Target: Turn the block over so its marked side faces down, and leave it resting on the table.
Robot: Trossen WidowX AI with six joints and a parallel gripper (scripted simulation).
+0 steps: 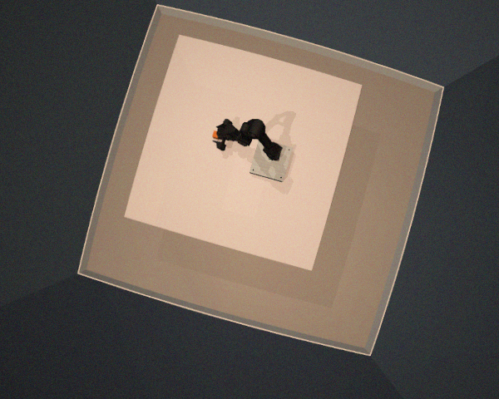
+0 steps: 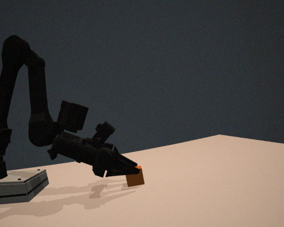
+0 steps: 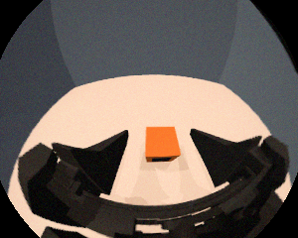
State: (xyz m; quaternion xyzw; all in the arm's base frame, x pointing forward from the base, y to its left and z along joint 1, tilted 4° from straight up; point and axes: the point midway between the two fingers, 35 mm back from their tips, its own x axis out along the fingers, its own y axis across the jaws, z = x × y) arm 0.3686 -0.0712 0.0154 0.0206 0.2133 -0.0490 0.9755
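Right now the orange block is 2 cm below my gripper tip and 2 cm behind it.
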